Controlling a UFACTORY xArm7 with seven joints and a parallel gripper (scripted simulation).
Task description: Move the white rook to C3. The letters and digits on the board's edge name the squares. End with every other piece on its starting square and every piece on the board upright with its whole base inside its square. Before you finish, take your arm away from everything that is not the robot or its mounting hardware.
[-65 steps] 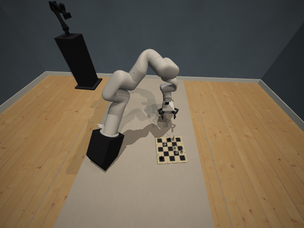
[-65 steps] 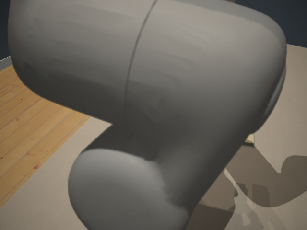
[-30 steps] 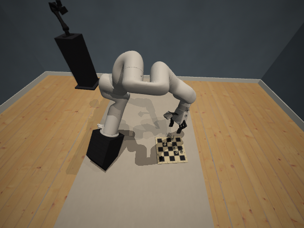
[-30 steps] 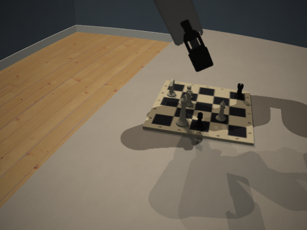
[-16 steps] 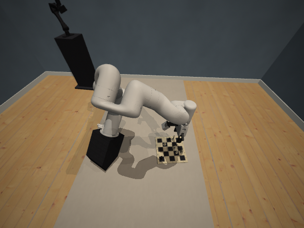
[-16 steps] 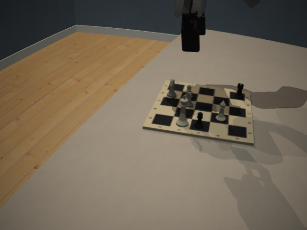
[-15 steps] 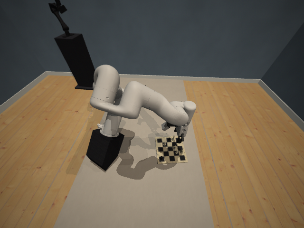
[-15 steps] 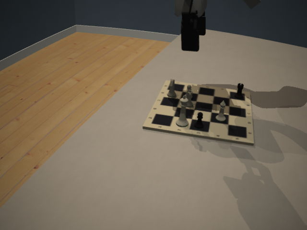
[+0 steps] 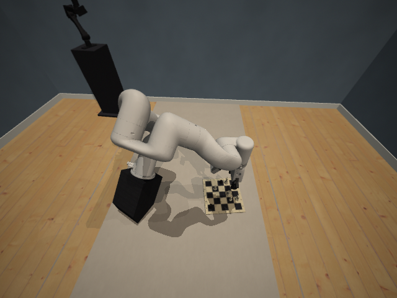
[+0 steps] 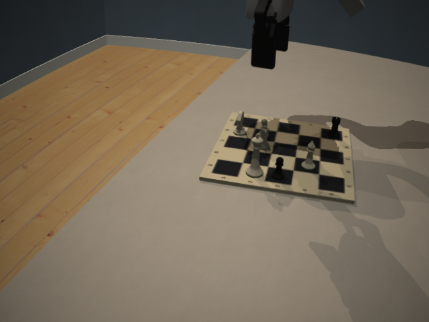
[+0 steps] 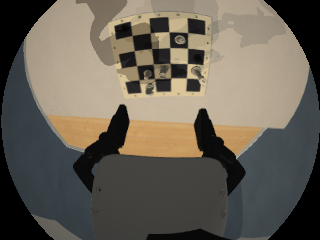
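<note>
The white rook is 140 mm below my hand. Round my hand: tall white piece 10 mm behind, 80 mm to the left, 130 mm below; white pawn 10 mm ahead, 30 mm to the right, 140 mm below; chessboard 30 mm behind, 10 mm to the right, 160 mm below.
</note>
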